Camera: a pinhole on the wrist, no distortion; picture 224 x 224 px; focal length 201.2 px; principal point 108.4 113.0 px. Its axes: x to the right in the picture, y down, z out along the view. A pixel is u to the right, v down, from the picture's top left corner.
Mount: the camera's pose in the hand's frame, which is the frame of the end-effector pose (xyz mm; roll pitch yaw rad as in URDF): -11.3 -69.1 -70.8 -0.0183 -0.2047 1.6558
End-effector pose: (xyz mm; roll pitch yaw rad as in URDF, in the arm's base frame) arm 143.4 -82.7 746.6 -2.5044 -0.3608 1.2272
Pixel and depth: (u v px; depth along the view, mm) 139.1 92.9 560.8
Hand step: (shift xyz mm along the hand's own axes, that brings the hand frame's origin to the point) 36.9 -95.5 496.6
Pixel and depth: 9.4 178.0 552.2
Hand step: -167.0 -461.3 411.4
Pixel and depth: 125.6 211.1 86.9
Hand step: -54.2 -83.0 15.0
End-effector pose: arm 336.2 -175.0 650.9 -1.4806 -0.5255 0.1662
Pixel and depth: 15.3 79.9 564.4
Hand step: 102.4 -431.5 430.3
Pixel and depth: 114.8 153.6 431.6
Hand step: -99.7 -150.8 352.9
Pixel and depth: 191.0 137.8 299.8
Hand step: -58.7 -13.2 247.0
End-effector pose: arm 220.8 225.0 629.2 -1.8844 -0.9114 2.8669
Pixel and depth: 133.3 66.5 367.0
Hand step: 69.1 -92.8 299.2
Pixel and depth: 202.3 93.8 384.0
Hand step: 9.9 30.4 342.2
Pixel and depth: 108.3 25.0 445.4
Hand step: 182.4 -144.4 368.7
